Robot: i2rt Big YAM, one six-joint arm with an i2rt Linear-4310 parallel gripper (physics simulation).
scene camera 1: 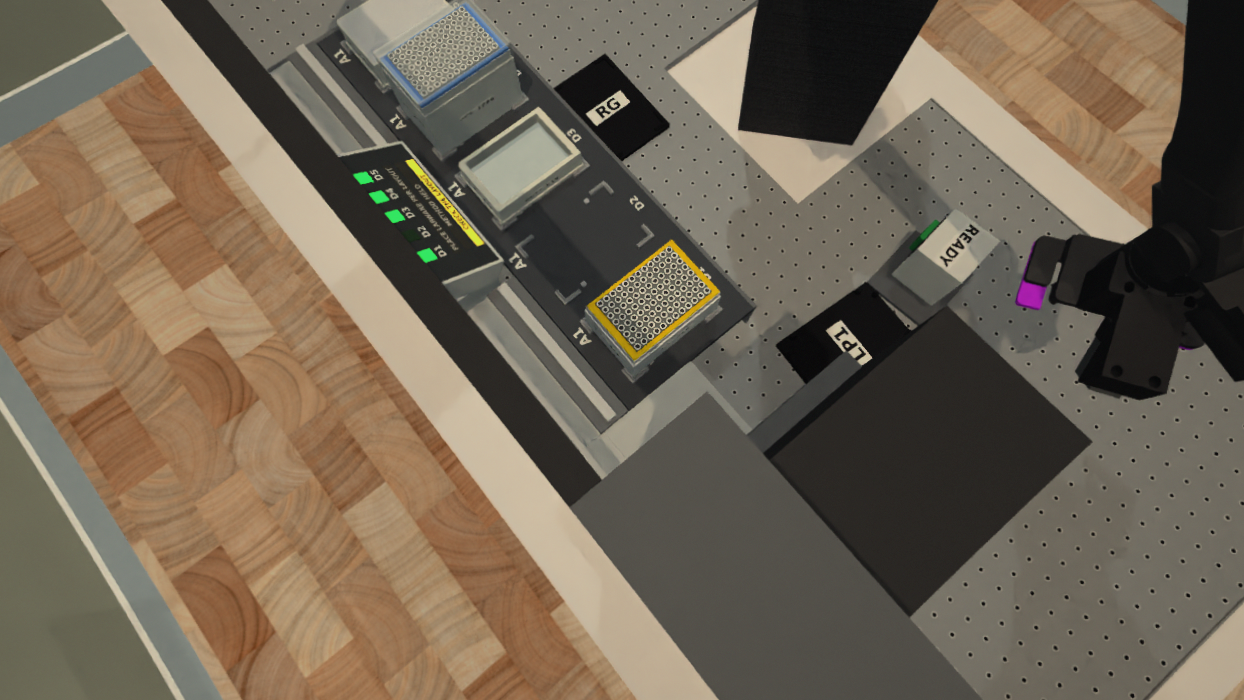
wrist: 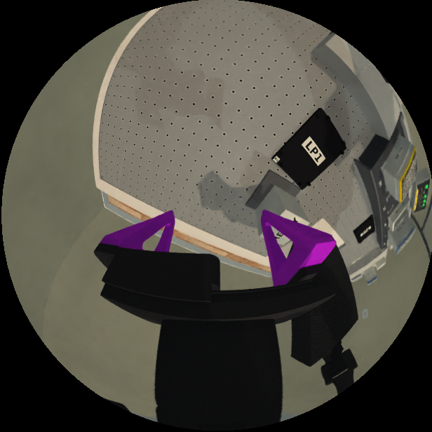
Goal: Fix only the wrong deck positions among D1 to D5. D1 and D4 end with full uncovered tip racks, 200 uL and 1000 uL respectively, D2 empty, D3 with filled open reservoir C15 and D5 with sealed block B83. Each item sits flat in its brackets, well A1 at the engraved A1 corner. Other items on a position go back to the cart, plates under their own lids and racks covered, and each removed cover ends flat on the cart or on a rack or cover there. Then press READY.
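Places are measured from the arm's base along level axes (x ahead, y left, z up), in centimetres.
Pixels of known places: gripper, fingertip midpoint: (scene camera 1: 1072, 313).
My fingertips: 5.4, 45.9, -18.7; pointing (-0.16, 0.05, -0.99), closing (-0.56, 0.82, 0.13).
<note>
Behind a point stands the place of what it marks, as x, y, z.
A yellow-rimmed tip rack (scene camera 1: 654, 300) @(39.1, 20.5, -21.1) (wrist: 407, 175), full and uncovered, stands at D1. D2 (scene camera 1: 600, 235) @(38.2, 8.0, -27.6) holds no item. An open reservoir (scene camera 1: 521, 165) @(41.5, -4.6, -26.2) with pale filling stands at D3. A tall blue-rimmed tip rack (scene camera 1: 445, 53) @(43.0, -15.9, -17.2), full and uncovered, stands at D4. A pale plate-like item (scene camera 1: 369, 30) @(47.9, -29.2, -23.4) at D5 is partly hidden by the D4 rack. The READY box (scene camera 1: 948, 256) @(8.3, 34.0, -23.1) (wrist: 282, 212) has a green button (scene camera 1: 929, 235) @(8.1, 30.8, -23.4) on its side. My gripper (wrist: 217, 214) is open and empty, above the board beside the READY box; one purple fingertip covers part of the box in the wrist view.
The black LP1 pad (scene camera 1: 839, 335) @(19.8, 33.9, -32.5) (wrist: 310, 149) lies beside the READY box. The RG pad (scene camera 1: 611, 108) @(25.3, -9.2, -32.7) (wrist: 366, 229) lies beside the deck. A large dark box (scene camera 1: 930, 452) @(44.1, 43.0, 20.4) and a grey housing (scene camera 1: 739, 557) @(52.7, 41.9, 22.4) stand near LP1. The deck panel (scene camera 1: 426, 217) @(54.8, -1.8, -21.1) shows green lights for D1, D3, D4 and D5.
</note>
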